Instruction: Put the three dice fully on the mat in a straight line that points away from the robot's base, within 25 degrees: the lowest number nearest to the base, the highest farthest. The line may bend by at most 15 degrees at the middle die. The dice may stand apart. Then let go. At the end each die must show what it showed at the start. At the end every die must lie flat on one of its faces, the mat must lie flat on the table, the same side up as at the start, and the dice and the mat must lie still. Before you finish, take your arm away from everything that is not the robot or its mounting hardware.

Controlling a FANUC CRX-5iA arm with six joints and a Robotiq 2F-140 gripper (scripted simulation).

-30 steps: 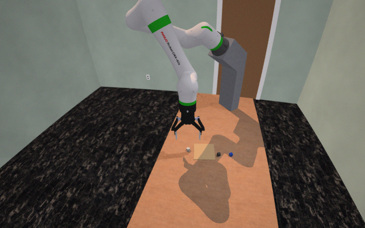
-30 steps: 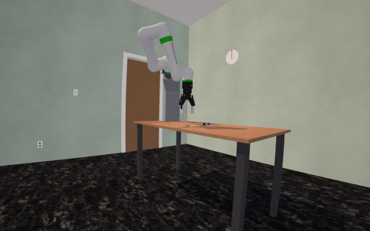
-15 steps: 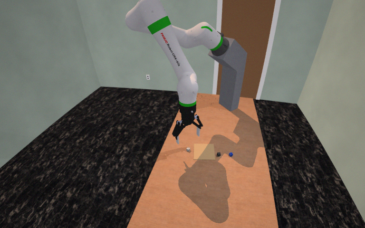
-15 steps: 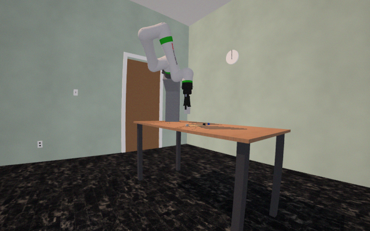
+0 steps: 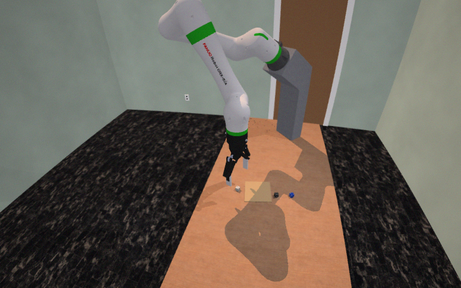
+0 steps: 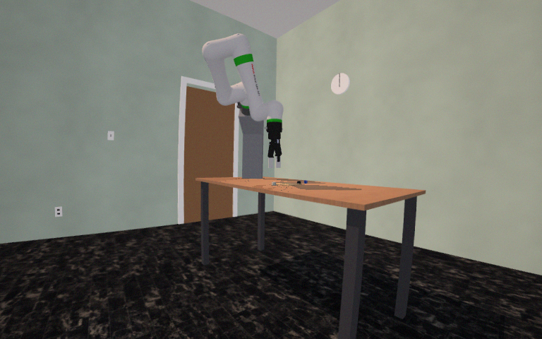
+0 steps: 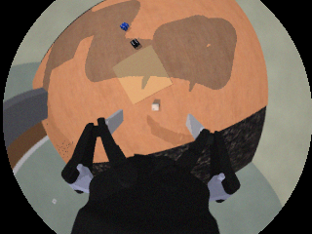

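Now: the white die 10 cm below my hand. Also, from my hand: tan mat: 11 cm below, 10 cm to the left, 3 cm ahead; then blue die: 28 cm to the left, 10 cm below, 9 cm ahead; then black die: 20 cm to the left, 10 cm below, 7 cm ahead.
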